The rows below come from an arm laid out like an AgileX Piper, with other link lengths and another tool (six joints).
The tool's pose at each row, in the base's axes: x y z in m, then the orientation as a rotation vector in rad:
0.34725, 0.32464, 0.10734, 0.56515, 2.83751, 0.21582
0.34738, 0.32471, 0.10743, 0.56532, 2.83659, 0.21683
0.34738, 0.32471, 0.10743, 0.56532, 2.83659, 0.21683
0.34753, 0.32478, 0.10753, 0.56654, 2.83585, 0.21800
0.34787, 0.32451, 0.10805, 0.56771, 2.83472, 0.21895
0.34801, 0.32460, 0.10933, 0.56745, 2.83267, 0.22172
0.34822, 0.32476, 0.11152, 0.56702, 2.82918, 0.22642
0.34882, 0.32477, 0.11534, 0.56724, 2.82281, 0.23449
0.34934, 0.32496, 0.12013, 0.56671, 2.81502, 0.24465
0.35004, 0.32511, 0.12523, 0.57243, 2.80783, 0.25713
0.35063, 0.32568, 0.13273, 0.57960, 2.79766, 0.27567
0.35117, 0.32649, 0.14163, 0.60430, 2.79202, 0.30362
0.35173, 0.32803, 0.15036, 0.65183, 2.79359, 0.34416
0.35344, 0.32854, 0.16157, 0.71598, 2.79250, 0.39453
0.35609, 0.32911, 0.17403, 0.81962, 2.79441, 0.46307
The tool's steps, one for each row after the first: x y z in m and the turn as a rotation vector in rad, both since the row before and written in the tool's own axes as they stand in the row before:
-0.00011, 0.00013, -0.00005, -0.00085, -0.00066, 0.00026
0.00000, 0.00000, 0.00000, 0.00000, 0.00000, 0.00000
-0.00013, 0.00014, -0.00005, -0.00079, -0.00033, 0.00098
-0.00052, -0.00003, -0.00044, -0.00074, -0.00075, 0.00095
-0.00035, 0.00038, -0.00118, -0.00230, -0.00144, 0.00020
-0.00058, 0.00065, -0.00203, -0.00391, -0.00245, 0.00035
-0.00133, 0.00098, -0.00350, -0.00669, -0.00443, 0.00128
-0.00141, 0.00134, -0.00441, -0.00849, -0.00542, 0.00106
-0.00168, 0.00147, -0.00464, -0.00910, -0.00357, 0.00553
-0.00194, 0.00240, -0.00688, -0.01357, -0.00484, 0.00731
-0.00213, 0.00304, -0.00815, -0.01625, 0.00385, 0.02005
-0.00170, 0.00383, -0.00783, -0.01919, 0.01704, 0.03652
-0.00336, 0.00430, -0.00995, -0.02334, 0.02055, 0.04875
-0.00391, 0.00554, -0.01080, -0.02700, 0.03657, 0.07664

